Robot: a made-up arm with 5 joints. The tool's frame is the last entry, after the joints. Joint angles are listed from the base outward.
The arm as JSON. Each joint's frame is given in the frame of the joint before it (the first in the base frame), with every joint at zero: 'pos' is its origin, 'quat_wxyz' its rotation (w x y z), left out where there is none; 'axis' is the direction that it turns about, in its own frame. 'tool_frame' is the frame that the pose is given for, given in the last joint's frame.
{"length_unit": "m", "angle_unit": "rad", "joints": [
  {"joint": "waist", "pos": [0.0, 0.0, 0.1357], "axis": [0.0, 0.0, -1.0]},
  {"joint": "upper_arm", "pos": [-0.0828, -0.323, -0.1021], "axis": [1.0, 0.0, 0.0]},
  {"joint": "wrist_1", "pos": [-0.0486, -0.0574, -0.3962], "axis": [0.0, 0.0, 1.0]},
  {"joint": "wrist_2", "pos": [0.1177, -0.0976, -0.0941], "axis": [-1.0, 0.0, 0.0]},
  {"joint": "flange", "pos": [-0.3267, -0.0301, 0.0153], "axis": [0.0, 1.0, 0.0]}
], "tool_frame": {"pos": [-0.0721, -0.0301, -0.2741]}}
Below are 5 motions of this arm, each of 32 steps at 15 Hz.
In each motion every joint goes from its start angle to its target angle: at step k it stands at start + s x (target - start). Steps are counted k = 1, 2, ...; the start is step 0. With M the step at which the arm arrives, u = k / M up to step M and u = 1 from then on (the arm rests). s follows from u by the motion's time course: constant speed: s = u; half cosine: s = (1 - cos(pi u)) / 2; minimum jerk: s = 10 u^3 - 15 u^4 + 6 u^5.
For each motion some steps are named. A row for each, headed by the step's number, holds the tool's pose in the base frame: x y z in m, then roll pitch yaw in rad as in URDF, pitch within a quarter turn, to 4 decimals.
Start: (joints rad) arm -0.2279 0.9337 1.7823 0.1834 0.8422
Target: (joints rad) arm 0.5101 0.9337 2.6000 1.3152 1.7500
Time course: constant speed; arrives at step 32
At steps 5, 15, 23, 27, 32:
5: 0.2141 -0.1312 -0.6474 -0.4783 -0.0346 1.5906
15: 0.2373 -0.2209 -0.5436 -0.8196 -0.0511 1.0943
23: 0.1974 -0.2744 -0.4831 -0.9785 -0.2045 0.6971
27: 0.1686 -0.2881 -0.4653 -1.0053 -0.3091 0.5051
32: 0.1332 -0.2914 -0.4546 -0.9829 -0.4488 0.2652

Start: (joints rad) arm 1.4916 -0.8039 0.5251 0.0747 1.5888
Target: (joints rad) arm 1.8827 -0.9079 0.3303 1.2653 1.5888
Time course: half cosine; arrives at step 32
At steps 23, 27, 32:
23: -0.6429 0.7385 -0.0005 -1.8619 -0.3237 -3.0677
27: -0.5963 0.7759 -0.0181 -1.8624 -0.4831 -3.0911
32: -0.5744 0.7926 -0.0267 -1.8654 -0.5592 -3.1015

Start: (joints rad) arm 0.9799 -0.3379 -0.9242 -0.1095 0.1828
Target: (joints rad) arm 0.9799 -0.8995 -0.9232 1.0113 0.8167
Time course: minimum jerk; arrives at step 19
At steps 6, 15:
6: -0.7024 0.1198 -0.6587 -0.3522 -0.0675 -1.9634
15: -0.8401 0.1518 -0.4253 -1.0702 -0.4350 -2.5710

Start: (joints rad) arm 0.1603 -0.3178 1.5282 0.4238 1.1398
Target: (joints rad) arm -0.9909 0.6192 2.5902 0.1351 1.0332
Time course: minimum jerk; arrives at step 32
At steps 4, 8, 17, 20, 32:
4: -0.1184 -0.9890 -0.2770 -1.3381 1.1523 0.2201
8: 0.0291 -0.9545 -0.3387 -1.0855 1.1505 0.6385
17: 0.5096 -0.3996 -0.5566 -0.5476 0.8148 2.1282
20: 0.5101 -0.1329 -0.5719 -0.5823 0.6767 2.4838
32: 0.3207 0.2268 -0.5077 -0.7526 0.5009 3.0042

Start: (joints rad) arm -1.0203 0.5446 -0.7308 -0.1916 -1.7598
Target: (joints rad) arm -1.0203 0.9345 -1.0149 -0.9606 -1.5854
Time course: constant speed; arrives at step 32
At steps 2, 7, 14, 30, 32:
2: 0.1033 -0.2776 -0.5161 1.1916 -0.8918 -1.0283
7: 0.0613 -0.2561 -0.5168 1.1223 -0.7301 -1.0447
14: 0.0032 -0.2222 -0.5079 1.0387 -0.5101 -1.0944
30: -0.1124 -0.1363 -0.4456 0.8460 -0.0533 -1.2969
32: -0.1241 -0.1256 -0.4341 0.8186 -0.0026 -1.3312

